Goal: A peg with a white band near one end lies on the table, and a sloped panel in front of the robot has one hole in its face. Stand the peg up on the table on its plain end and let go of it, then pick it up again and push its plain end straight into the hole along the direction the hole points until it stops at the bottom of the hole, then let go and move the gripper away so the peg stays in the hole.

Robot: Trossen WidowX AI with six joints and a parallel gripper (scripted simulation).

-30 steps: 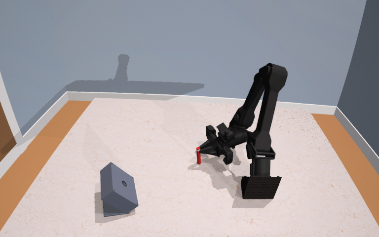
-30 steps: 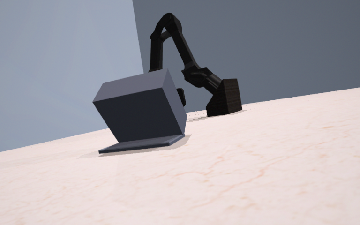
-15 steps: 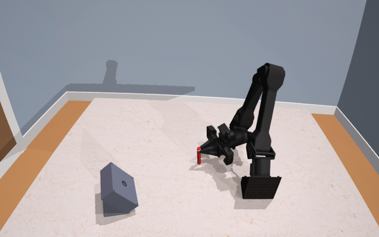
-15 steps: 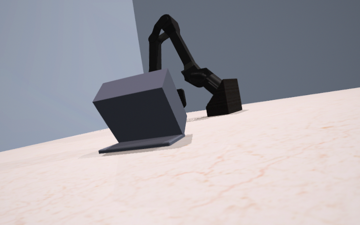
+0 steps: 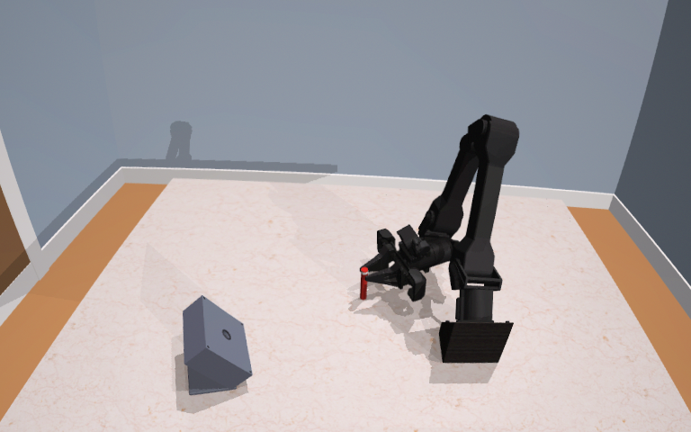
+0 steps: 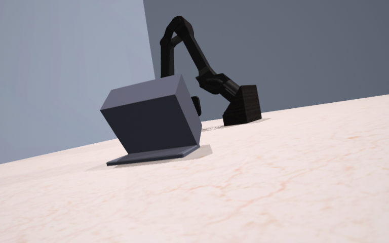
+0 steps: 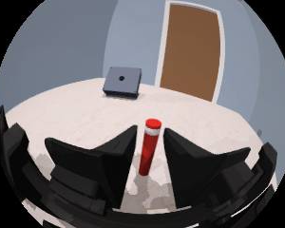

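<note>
The red peg is 10 mm below my gripper tip. From my gripper tip the other things lie so: grey sloped panel 250 mm to the left, 220 mm ahead, 10 mm below; grey foot plate 260 mm to the left, 240 mm ahead, 70 mm below.
</note>
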